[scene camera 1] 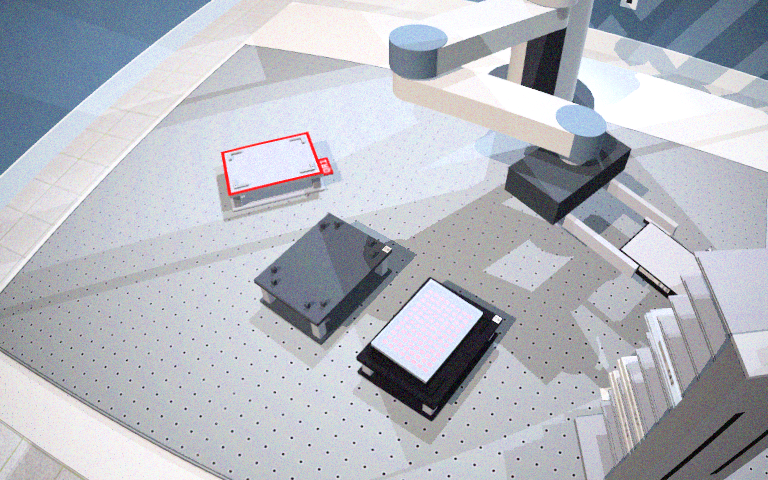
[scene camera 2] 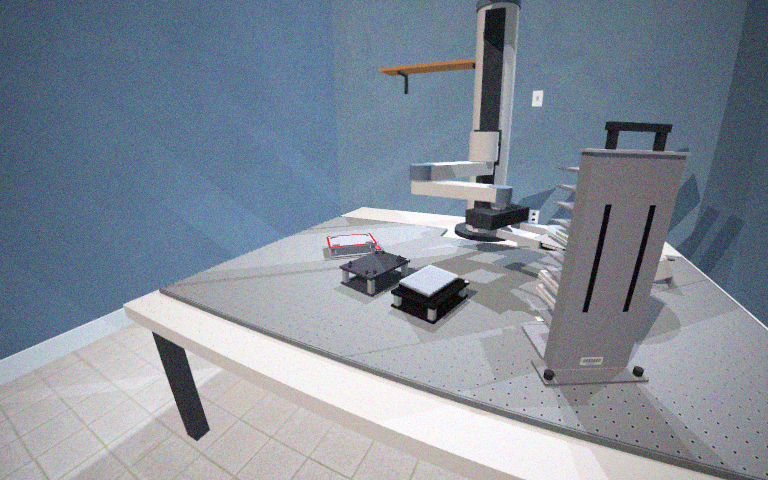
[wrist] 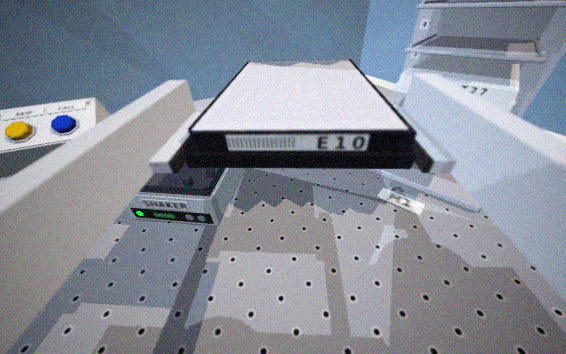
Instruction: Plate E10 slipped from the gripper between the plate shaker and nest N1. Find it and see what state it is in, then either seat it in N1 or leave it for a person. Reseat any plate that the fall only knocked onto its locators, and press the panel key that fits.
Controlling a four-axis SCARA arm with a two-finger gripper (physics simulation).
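Places are measured from the arm's base along level axes (x left, y back, z up), in metres.
Pixels of known places: gripper, fingertip midpoint: (scene camera 1: 655, 250) (scene camera 2: 550, 240) (wrist: 296, 98); arm's base, origin of the base link: (scene camera 2: 482, 232).
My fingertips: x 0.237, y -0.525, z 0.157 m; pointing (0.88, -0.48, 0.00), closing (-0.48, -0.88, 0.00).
Observation:
Ahead of a thing's pixels: the offset from my fingertips to its top centre. "spot": to the spot under its first point.
Plate E10 @(dx +0.022, dy -0.013, dz +0.001 m) (scene camera 1: 659, 247) (wrist: 300, 100) has a white top and black sides; its barcode label faces the wrist camera. It looks level and whole, raised above the perforated table. My gripper (wrist: 296, 98) is shut on its two sides; in scene camera 2 the rack partly hides the fingertips. The shaker @(spot: dx +0.089, dy +0.089, dz -0.115 m) (wrist: 172, 206), with a green light, stands beyond on the left in the wrist view. A low base with a label that seems to read N1 @(spot: dx +0.007, dy -0.140, dz -0.142 m) (wrist: 401, 200) is beyond on the right; the plate and right finger partly hide it. The panel's yellow SKIP key @(dx +0.289, dy +0.252, dz -0.070 m) (wrist: 19, 131) and blue CALL key @(spot: dx +0.277, dy +0.200, dz -0.076 m) (wrist: 64, 123) show at the left.
A tall grey plate rack (scene camera 1: 668, 418) (scene camera 2: 617, 249) stands near the gripper. A plate labelled T27 @(dx +0.039, dy -0.208, dz -0.018 m) (wrist: 492, 97) shows at the right. A black stand (scene camera 1: 475, 350) bears a pink-patterned plate @(dx -0.262, dy -0.164, dz -0.079 m) (scene camera 1: 427, 331). A dark stand (scene camera 1: 322, 266) and a red-edged stand (scene camera 1: 271, 164) are farther left.

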